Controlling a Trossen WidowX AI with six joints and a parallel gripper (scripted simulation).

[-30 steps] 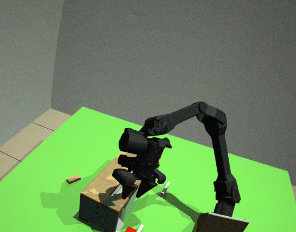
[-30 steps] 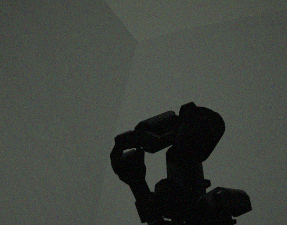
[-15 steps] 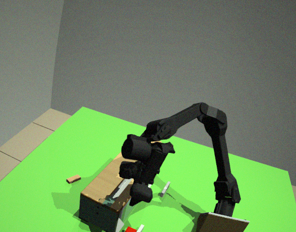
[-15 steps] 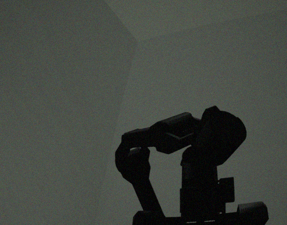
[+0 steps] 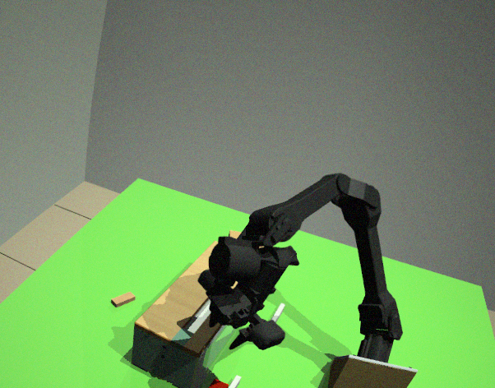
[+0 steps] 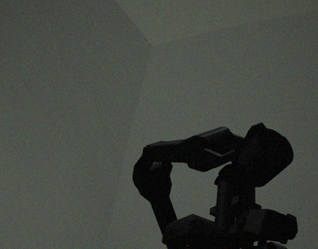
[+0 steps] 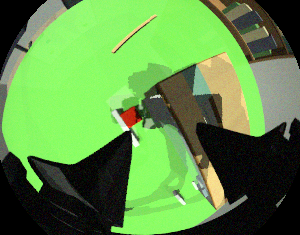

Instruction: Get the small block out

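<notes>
Now: gripper tip 20 mm past the red block, 20 mm to the right of it and 140 mm above it. Also, from my gripper tip: box: 20 mm ahead, 160 mm to the right, 90 mm below; tan block: 10 mm ahead, 530 mm to the right, 130 mm below.
</notes>
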